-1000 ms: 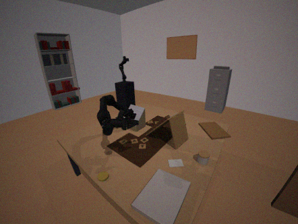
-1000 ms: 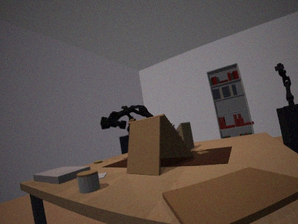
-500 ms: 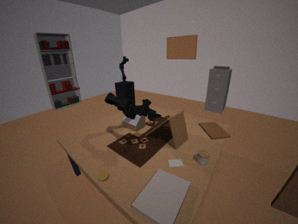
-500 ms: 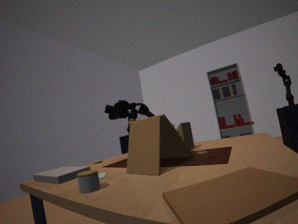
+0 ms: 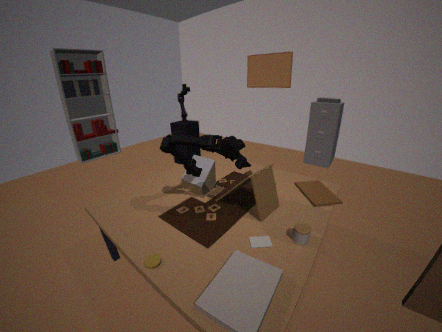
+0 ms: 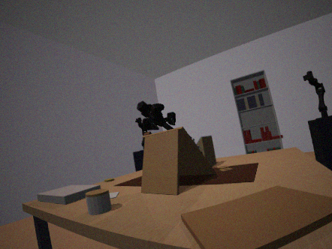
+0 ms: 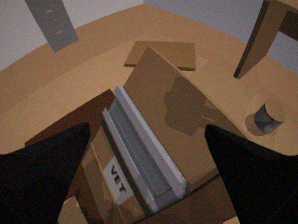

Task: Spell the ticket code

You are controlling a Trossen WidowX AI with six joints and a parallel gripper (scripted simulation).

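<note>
My gripper tip is now 110 mm past the tile marked t, 220 mm to the left of it and 280 mm above it. The rest, counted from my gripper tip: dark mat: 180 mm behind, 10 mm to the right, 280 mm below; then white ticket: 70 mm behind, 40 mm to the left, 180 mm below; then tile marked v: 210 mm behind, 190 mm to the right, 280 mm below.
</note>
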